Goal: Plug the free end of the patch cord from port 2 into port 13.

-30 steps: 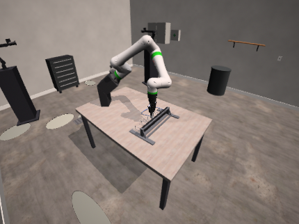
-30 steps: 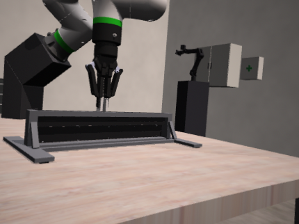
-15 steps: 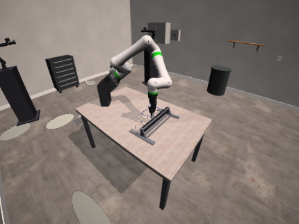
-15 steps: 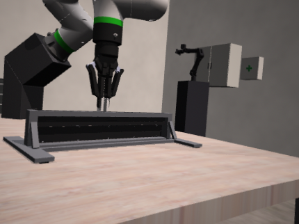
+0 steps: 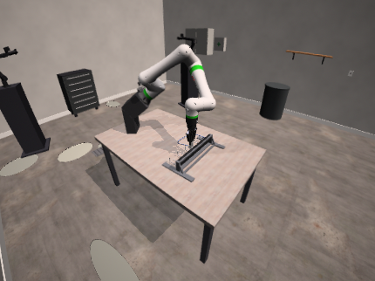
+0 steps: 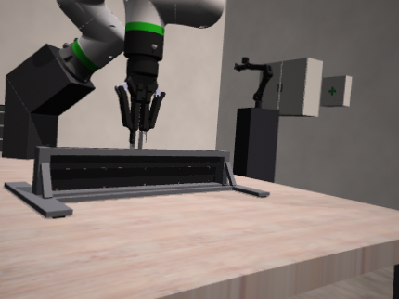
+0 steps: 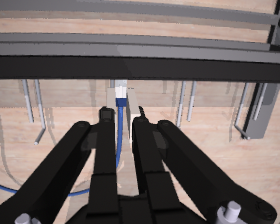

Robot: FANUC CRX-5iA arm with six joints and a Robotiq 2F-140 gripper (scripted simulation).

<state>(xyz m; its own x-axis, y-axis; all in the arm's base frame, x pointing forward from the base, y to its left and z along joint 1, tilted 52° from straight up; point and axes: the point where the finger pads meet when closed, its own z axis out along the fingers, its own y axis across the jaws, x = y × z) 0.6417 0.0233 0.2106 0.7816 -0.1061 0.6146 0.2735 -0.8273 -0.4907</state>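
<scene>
Now: the pale plug 10 mm ahead of my hand and 30 mm below it.
</scene>
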